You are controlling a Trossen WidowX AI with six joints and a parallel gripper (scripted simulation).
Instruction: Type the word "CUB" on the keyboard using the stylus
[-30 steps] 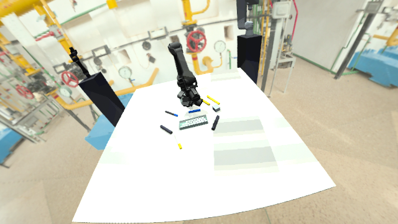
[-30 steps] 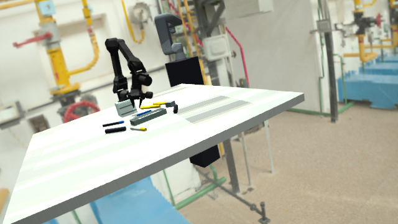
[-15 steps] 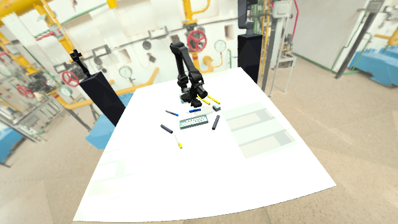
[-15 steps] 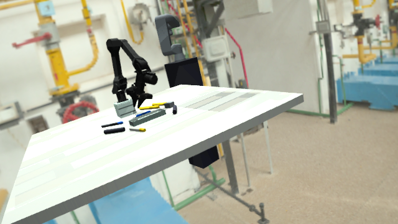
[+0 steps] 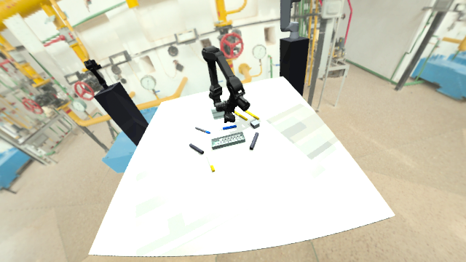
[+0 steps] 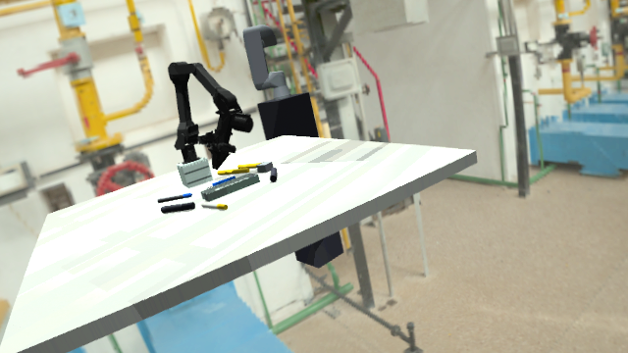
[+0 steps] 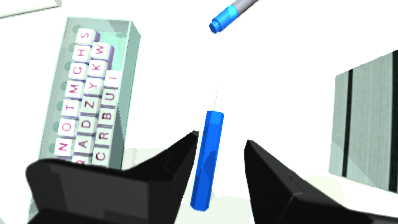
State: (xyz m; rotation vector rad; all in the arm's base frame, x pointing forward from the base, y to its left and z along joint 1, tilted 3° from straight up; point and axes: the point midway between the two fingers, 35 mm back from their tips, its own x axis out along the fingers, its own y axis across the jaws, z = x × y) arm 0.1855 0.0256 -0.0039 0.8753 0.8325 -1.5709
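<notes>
The blue stylus lies 60 mm below my gripper tip and 10 mm to the right of it. Also, from my gripper tip: grey block 180 mm to the left, 50 mm below, 50 mm ahead; then yellow-tipped pin 250 mm ahead, 140 mm to the right, 60 mm below.
</notes>
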